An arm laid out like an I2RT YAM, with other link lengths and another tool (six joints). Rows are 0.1 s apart.
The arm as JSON. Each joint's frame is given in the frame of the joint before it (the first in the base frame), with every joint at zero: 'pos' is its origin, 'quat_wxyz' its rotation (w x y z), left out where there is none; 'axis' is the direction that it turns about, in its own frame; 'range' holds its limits. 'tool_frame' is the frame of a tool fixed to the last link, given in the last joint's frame.
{
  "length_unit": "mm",
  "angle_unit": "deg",
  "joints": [
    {
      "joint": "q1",
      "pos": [
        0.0,
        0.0,
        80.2
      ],
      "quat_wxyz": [
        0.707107,
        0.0,
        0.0,
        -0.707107
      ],
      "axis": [
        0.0,
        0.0,
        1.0
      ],
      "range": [
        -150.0,
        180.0
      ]
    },
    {
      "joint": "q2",
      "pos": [
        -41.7,
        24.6,
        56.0
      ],
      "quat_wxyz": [
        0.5,
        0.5,
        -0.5,
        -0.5
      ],
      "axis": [
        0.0,
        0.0,
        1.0
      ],
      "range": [
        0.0,
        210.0
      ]
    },
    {
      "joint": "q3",
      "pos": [
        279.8,
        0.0,
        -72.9
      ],
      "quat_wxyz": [
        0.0,
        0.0,
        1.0,
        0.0
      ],
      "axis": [
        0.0,
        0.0,
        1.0
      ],
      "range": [
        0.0,
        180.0
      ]
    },
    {
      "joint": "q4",
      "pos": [
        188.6,
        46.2,
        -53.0
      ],
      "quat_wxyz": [
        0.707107,
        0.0,
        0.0,
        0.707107
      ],
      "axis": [
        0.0,
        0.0,
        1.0
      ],
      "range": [
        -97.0,
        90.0
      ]
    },
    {
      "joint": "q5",
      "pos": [
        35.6,
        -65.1,
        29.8
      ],
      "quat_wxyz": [
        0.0,
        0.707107,
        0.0,
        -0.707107
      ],
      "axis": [
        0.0,
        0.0,
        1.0
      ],
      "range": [
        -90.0,
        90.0
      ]
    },
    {
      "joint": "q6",
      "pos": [
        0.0,
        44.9,
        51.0
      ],
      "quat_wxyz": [
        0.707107,
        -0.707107,
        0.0,
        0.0
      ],
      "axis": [
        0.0,
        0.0,
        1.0
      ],
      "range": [
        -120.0,
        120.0
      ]
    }
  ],
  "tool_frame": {
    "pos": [
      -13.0,
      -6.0,
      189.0
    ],
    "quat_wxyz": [
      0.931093,
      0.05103,
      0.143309,
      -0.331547
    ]
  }
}
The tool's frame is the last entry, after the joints.
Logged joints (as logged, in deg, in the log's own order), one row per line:
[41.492, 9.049, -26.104, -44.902, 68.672, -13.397]
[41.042, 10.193, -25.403, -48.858, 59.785, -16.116]
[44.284, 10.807, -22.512, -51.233, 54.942, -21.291]
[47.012, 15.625, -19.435, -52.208, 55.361, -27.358]
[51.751, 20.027, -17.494, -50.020, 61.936, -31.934]
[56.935, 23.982, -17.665, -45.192, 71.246, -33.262]
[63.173, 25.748, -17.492, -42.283, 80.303, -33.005]
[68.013, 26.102, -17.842, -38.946, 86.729, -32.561]
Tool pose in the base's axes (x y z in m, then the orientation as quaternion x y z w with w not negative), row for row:
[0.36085, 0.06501, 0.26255, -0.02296, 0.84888, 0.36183, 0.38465]
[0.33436, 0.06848, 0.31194, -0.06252, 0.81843, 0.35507, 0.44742]
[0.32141, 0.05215, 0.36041, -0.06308, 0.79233, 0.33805, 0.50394]
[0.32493, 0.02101, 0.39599, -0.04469, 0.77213, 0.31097, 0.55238]
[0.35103, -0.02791, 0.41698, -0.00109, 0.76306, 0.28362, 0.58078]
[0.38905, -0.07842, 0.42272, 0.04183, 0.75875, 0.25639, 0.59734]
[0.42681, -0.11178, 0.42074, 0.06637, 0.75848, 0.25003, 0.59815]
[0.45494, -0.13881, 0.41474, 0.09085, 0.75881, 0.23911, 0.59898]
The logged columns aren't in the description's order. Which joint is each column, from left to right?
Columns, left to right: q3, q4, q6, q5, q2, q1.
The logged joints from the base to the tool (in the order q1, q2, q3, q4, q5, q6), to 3 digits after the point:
[-13.397, 68.672, 41.492, 9.049, -44.902, -26.104]
[-16.116, 59.785, 41.042, 10.193, -48.858, -25.403]
[-21.291, 54.942, 44.284, 10.807, -51.233, -22.512]
[-27.358, 55.361, 47.012, 15.625, -52.208, -19.435]
[-31.934, 61.936, 51.751, 20.027, -50.020, -17.494]
[-33.262, 71.246, 56.935, 23.982, -45.192, -17.665]
[-33.005, 80.303, 63.173, 25.748, -42.283, -17.492]
[-32.561, 86.729, 68.013, 26.102, -38.946, -17.842]

